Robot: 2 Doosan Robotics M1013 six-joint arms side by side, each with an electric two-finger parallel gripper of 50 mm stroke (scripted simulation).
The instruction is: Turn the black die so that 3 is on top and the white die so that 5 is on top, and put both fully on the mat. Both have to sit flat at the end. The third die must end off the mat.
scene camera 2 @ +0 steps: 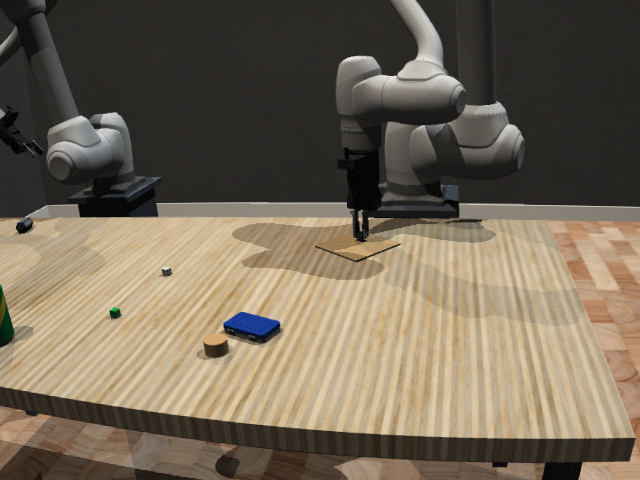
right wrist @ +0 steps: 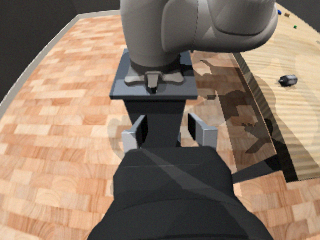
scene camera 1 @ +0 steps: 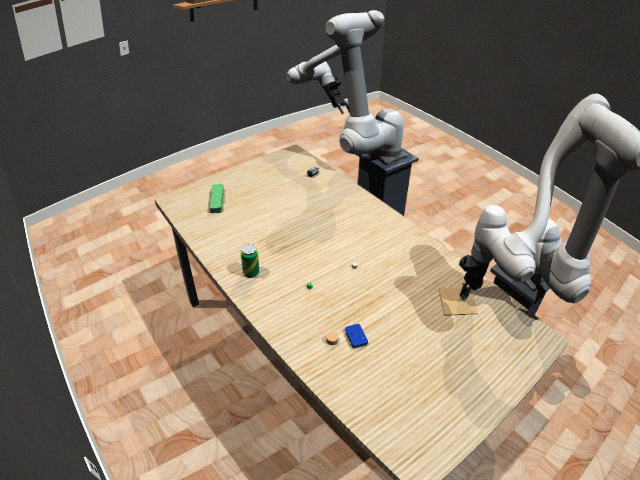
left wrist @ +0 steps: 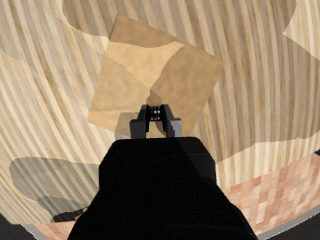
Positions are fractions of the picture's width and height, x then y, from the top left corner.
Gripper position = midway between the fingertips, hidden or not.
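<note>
There is a blue case (scene camera 2: 0.40,0.68) that I can see, though in the left wrist view the case is out of frame. I also see a tan mat (scene camera 2: 0.54,0.51); scene camera 1 gives me the mat (scene camera 1: 0.71,0.63) as well, and so does the left wrist view, with the mat (left wrist: 0.45,0.27). In the right wrist view the mat is out of frame. As for my own hands, I see my left gripper (left wrist: 0.49,0.47) and my right gripper (right wrist: 0.52,0.51).
</note>
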